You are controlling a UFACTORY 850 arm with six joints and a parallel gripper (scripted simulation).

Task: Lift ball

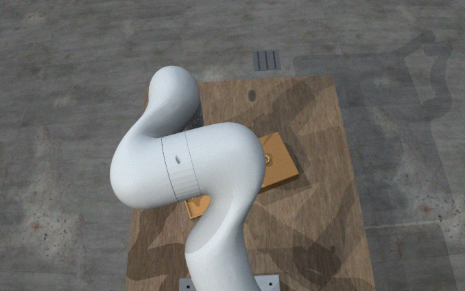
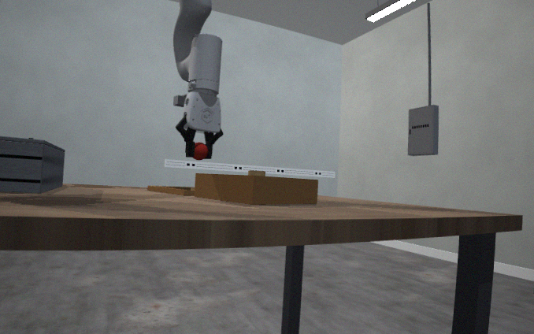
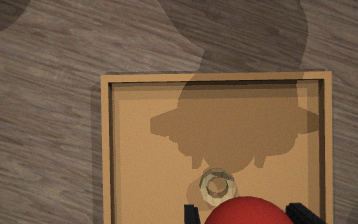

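Right now the red ball is right at my hand. Round my hand: shallow orange tray (11 cm below); orange block (7 cm ahead, 22 cm to the right, 7 cm below).
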